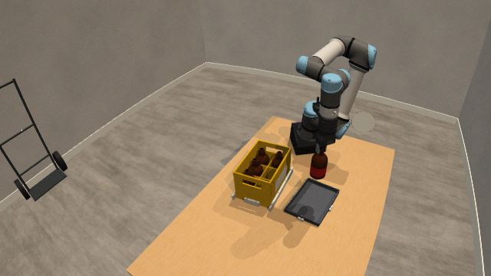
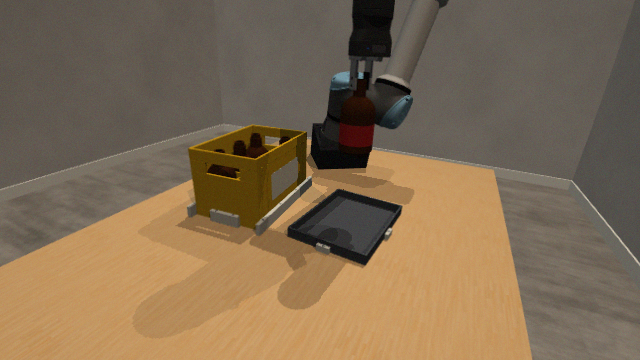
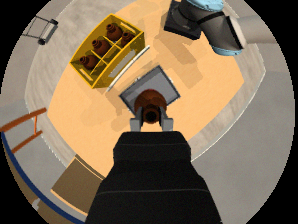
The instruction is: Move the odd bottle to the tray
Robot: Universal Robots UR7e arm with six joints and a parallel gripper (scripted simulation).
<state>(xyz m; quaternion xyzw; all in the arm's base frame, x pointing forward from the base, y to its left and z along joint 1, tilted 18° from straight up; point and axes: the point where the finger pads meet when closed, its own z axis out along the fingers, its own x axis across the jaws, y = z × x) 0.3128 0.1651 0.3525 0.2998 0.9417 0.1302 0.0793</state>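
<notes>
My gripper is now 7 cm above the bottle. From my hand the other things lie so: yellow crate: 3 cm ahead, 27 cm to the right, 26 cm below; then dark tray: 33 cm below.
</notes>
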